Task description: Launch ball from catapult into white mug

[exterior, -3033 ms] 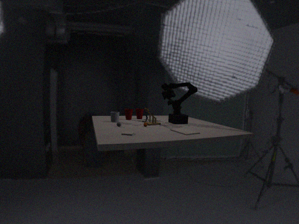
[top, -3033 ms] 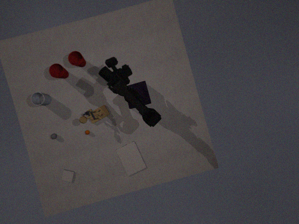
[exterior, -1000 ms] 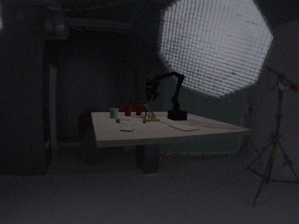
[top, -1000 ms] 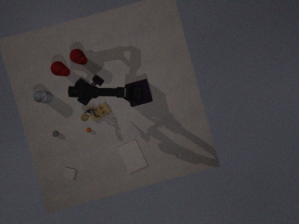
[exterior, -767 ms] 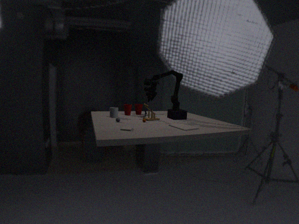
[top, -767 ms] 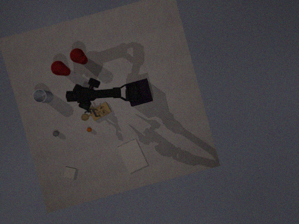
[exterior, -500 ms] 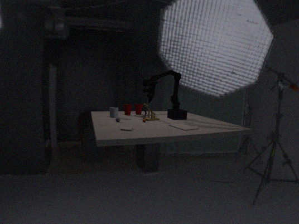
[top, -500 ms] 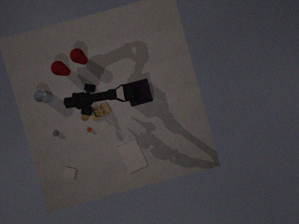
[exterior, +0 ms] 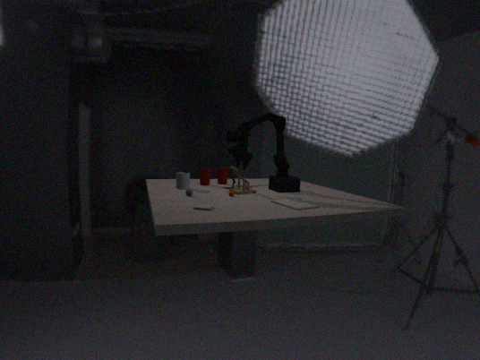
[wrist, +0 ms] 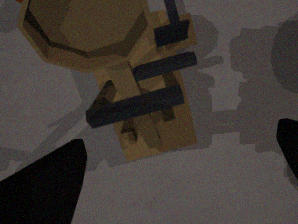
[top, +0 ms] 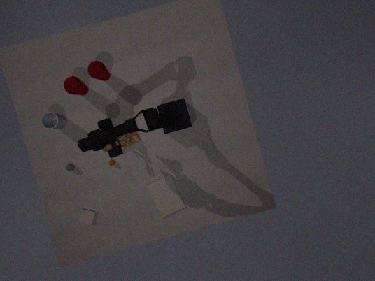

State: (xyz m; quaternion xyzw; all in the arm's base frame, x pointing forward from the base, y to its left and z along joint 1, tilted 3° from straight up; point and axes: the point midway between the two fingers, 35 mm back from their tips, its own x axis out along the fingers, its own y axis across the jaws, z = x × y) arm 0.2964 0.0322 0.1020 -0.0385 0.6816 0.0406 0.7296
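The wooden catapult is 2 cm ahead of my gripper tip, 1 cm to the left of it and 7 cm below it. Also, from my gripper tip: orange ball (9 cm ahead, 13 cm to the left, 13 cm below); then white mug (33 cm ahead, 17 cm to the right, 12 cm below); then small grey ball (33 cm ahead, 10 cm to the left, 13 cm below).
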